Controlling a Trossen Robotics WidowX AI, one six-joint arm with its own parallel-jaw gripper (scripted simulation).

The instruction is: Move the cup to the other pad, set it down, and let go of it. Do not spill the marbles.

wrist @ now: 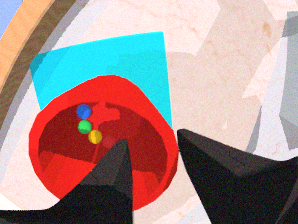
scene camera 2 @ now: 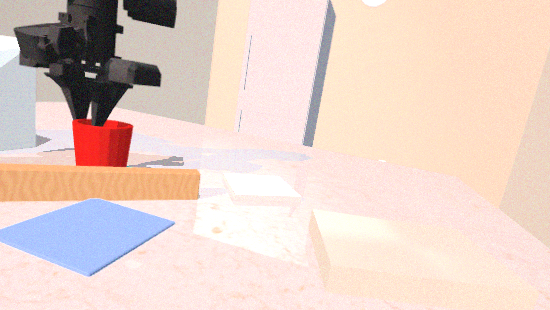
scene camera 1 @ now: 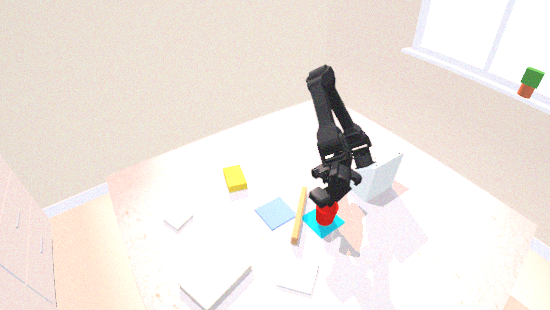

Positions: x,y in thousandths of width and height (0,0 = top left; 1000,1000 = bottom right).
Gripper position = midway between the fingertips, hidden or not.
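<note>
Red cup (scene camera 2: 197,473), (wrist: 206,699). Cyan pad (wrist: 475,261). Light blue pad (scene camera 1: 501,689). My gripper (scene camera 1: 605,660), (scene camera 2: 161,418), (wrist: 512,636).
</note>
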